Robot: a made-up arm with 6 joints.
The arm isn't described. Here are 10 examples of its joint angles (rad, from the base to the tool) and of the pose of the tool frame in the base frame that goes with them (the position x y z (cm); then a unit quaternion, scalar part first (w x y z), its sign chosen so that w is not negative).
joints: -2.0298 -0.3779 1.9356 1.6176 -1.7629 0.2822
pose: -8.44 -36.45 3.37 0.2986 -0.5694 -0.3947 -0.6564
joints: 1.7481 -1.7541 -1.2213 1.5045 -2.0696 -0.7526
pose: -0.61 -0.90 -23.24 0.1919 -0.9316 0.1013 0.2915
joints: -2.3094 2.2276 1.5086 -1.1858 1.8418 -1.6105
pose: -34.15 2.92 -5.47 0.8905 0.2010 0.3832 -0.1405
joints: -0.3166 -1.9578 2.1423 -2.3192 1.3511 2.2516
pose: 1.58 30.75 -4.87 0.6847 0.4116 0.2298 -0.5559
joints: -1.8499 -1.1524 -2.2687 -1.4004 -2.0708 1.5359
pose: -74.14 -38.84 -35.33 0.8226 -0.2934 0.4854 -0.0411
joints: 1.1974 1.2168 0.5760 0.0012 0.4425 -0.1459
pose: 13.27 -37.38 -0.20 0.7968 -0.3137 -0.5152 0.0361
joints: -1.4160 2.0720 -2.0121 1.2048 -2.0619 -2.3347
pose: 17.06 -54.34 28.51 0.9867 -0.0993 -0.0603 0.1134
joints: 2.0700 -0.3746 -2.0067 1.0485 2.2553 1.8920
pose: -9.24 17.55 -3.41 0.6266 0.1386 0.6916 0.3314
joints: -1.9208 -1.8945 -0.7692 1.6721 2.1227 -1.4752
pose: -0.93 7.38 -57.80 0.9205 0.3873 0.0279 0.0435
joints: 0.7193 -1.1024 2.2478 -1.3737 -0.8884 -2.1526
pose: 52.94 10.31 8.12 0.2538 -0.4417 0.3139 0.8012
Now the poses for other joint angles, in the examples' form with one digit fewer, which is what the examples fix.
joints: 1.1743 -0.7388 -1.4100 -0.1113 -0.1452 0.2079
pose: 32.8 -19.3 -51.4 0.175 0.356 -0.022 0.918
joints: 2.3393 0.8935 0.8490 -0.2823 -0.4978 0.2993
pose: 35.5 -8.5 -16.9 0.529 -0.130 -0.369 0.753
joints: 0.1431 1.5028 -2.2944 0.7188 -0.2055 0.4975
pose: 18.8 -15.1 79.0 0.327 -0.053 0.910 0.248
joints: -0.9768 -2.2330 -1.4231 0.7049 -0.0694 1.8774
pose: -16.2 23.6 -62.3 0.181 -0.475 0.139 -0.850
